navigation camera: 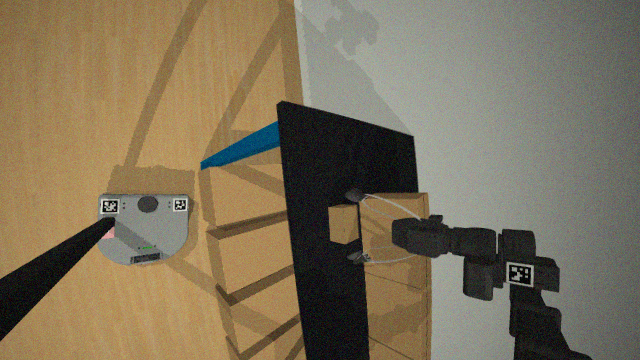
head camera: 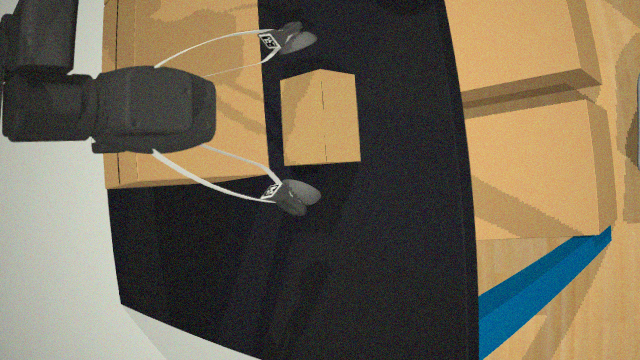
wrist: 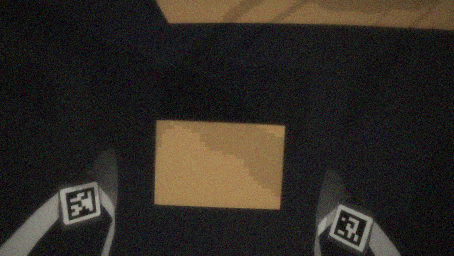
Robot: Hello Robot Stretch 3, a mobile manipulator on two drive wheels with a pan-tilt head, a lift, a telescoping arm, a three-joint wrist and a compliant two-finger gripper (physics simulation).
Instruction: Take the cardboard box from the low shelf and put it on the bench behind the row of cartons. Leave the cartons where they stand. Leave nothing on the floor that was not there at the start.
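Places are measured from the robot's base along level axes (x ahead, y left, z up), in centimetres.
Pixels of known places: gripper, fingertip midpoint: (navigation camera: 347,224) (head camera: 311,116) (wrist: 219,179); robot's base at its link origin: (navigation camera: 147,203).
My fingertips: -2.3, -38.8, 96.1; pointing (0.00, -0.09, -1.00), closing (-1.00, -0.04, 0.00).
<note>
For each thing: its top centre in the pictures, then the offset to it from my fingertips, as dx, dy, dz. "spot": a spot on its surface instead. Level surfaces: height alone.
- small cardboard box at its top centre: (wrist: 219,165) (head camera: 301,118) (navigation camera: 351,223) +0.2, -1.1, +0.3
- black bench top at its surface level: dz -4.7
- blue panel at a spot on its surface: (head camera: 540,285) spot: +22.5, +13.7, -32.9
The small cardboard box (head camera: 320,120) (navigation camera: 343,223) (wrist: 220,165) stands upright on the black bench top (head camera: 400,200) (navigation camera: 320,150). My gripper (head camera: 301,120) (navigation camera: 355,226) (wrist: 219,179) is open, with one finger on each side of the box. Gaps show between both fingertips and the box. The wrist view faces one plain side of the box, partly shaded. Cartons (head camera: 200,20) (navigation camera: 395,285) (wrist: 300,12) stand in a row along the wall side, and the gripper body hangs over one. More cartons (head camera: 530,165) (navigation camera: 250,190) stand in a row along the opposite side.
A blue panel (head camera: 540,285) (navigation camera: 250,147) stands at the end of the opposite carton row. My grey base (navigation camera: 150,225) is on the wooden floor beyond that row. The arm reaches along the pale wall (head camera: 50,250) (navigation camera: 500,100), beside the wall-side cartons.
</note>
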